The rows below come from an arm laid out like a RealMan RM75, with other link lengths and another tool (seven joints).
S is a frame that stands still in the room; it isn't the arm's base.
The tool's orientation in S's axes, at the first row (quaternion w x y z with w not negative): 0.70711 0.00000 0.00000 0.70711
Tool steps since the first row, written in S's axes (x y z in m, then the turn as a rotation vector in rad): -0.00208 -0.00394 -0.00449 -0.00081 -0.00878 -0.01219; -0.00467 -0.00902 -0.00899 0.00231 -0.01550 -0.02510; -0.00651 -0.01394 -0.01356 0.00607 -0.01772 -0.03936; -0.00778 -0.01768 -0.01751 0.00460 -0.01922 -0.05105; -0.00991 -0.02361 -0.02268 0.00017 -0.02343 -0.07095; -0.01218 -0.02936 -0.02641 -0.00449 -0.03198 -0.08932; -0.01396 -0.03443 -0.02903 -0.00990 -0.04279 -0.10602; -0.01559 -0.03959 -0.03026 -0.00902 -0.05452 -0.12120; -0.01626 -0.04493 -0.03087 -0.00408 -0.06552 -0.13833; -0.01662 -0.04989 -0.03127 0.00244 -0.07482 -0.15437
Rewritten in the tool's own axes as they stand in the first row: -0.00394 0.00208 -0.00449 -0.00878 0.00081 -0.01219; -0.00902 0.00467 -0.00899 -0.01550 -0.00231 -0.02510; -0.01394 0.00651 -0.01356 -0.01772 -0.00607 -0.03936; -0.01768 0.00778 -0.01751 -0.01922 -0.00460 -0.05105; -0.02361 0.00991 -0.02268 -0.02343 -0.00017 -0.07095; -0.02936 0.01218 -0.02641 -0.03198 0.00449 -0.08932; -0.03443 0.01396 -0.02903 -0.04279 0.00990 -0.10602; -0.03959 0.01559 -0.03026 -0.05452 0.00902 -0.12120; -0.04493 0.01626 -0.03087 -0.06552 0.00408 -0.13833; -0.04989 0.01662 -0.03127 -0.07482 -0.00244 -0.15437
